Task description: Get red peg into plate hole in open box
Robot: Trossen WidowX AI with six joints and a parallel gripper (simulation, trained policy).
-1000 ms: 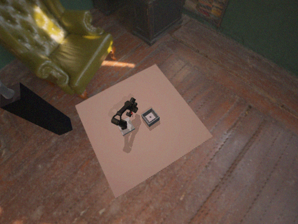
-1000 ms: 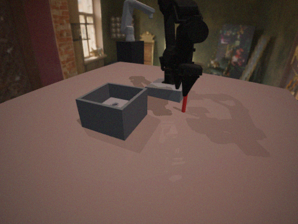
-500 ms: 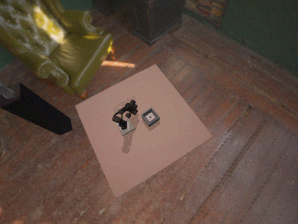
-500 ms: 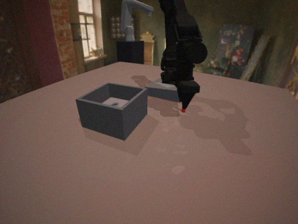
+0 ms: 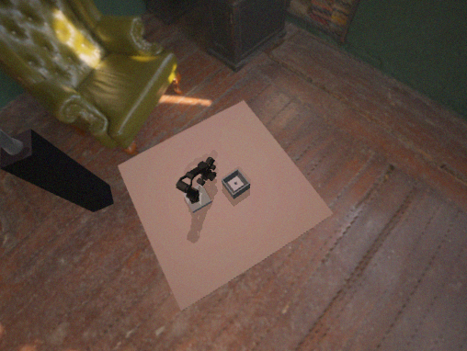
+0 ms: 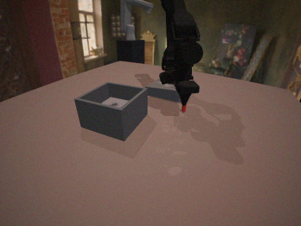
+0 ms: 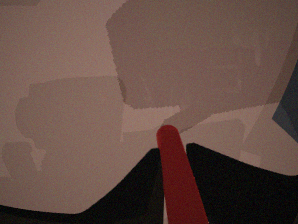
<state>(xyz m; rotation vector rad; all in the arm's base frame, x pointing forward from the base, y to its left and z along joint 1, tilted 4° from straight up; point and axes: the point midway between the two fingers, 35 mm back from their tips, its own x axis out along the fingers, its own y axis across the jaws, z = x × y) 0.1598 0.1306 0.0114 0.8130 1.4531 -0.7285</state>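
My gripper tip is 18 cm short of the pale plate, 16 cm to the left of it and 1 cm below it. Round my gripper tip: red peg 1 cm above; grey box 18 cm ahead, 16 cm to the right.
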